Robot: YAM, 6 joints.
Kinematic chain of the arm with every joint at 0, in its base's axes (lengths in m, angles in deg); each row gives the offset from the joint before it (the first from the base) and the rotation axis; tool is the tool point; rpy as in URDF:
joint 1: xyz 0 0 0.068 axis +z
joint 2: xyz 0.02 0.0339 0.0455 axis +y
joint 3: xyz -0.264 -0.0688 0 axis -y
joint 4: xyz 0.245 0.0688 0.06 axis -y
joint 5: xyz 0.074 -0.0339 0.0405 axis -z
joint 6: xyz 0.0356 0 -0.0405 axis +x
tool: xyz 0 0 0 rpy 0 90 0
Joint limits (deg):
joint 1: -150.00..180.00
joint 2: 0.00..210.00
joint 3: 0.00..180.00
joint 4: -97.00..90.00
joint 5: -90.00..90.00
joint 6: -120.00..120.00
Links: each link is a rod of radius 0.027 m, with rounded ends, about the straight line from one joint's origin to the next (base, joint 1, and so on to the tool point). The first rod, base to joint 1, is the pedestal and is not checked.
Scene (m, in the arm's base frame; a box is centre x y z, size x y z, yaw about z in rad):
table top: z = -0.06
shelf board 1: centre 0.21 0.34 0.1 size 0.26 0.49 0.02 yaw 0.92
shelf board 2: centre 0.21 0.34 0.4 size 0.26 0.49 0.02 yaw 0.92
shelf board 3: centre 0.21 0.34 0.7 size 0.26 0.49 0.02 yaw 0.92
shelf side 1: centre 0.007 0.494 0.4 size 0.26 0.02 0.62 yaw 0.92
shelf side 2: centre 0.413 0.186 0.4 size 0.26 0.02 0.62 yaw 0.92
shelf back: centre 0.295 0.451 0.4 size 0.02 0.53 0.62 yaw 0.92
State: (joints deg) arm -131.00 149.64 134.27 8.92 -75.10 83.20
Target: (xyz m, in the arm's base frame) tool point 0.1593 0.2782 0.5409
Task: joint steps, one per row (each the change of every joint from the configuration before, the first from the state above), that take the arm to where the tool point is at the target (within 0.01 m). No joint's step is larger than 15 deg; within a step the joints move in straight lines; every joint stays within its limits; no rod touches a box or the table.
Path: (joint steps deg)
1: 2.93 -13.96 7.62 11.06 -1.74 0.00
2: 2.92 -13.97 7.62 11.06 -1.75 0.00
3: 2.93 -13.96 7.63 11.06 -1.74 0.00
4: 2.93 -13.96 7.62 11.06 -1.75 0.00
5: 2.92 -13.96 7.62 11.06 -1.74 0.00
6: 2.93 -13.97 7.62 11.06 -1.75 0.00

